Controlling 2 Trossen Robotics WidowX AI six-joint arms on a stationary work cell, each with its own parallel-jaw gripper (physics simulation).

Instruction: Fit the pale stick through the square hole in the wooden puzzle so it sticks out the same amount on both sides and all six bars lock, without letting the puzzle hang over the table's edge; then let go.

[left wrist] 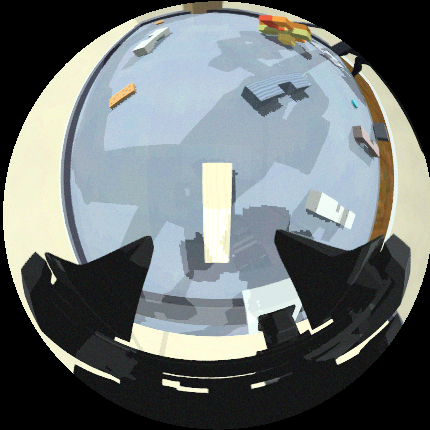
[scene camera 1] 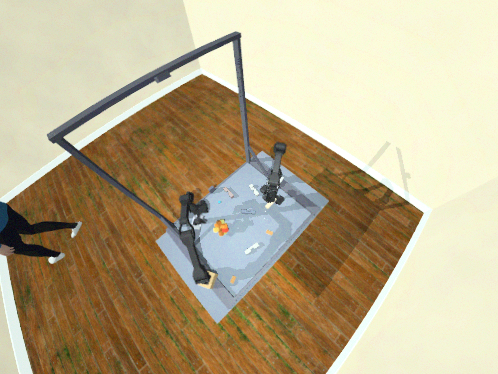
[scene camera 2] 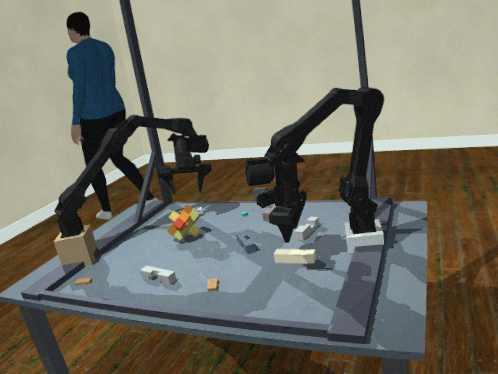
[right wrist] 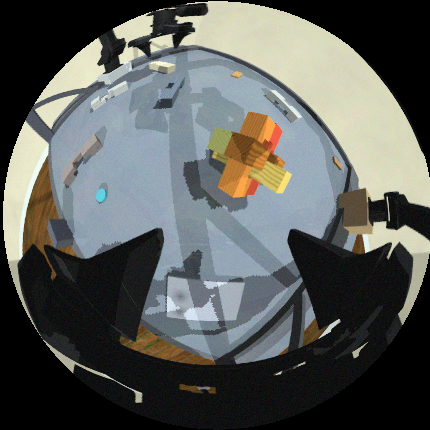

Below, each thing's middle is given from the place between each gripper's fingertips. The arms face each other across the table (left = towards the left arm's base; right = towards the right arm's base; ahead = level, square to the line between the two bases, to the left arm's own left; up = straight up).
Right now the pale stick [left wrist: 216, 176] is 39 cm to the left of my right hand, 32 cm ahead of it and 11 cm below it.
The pale stick lies 7 cm below my left hand.
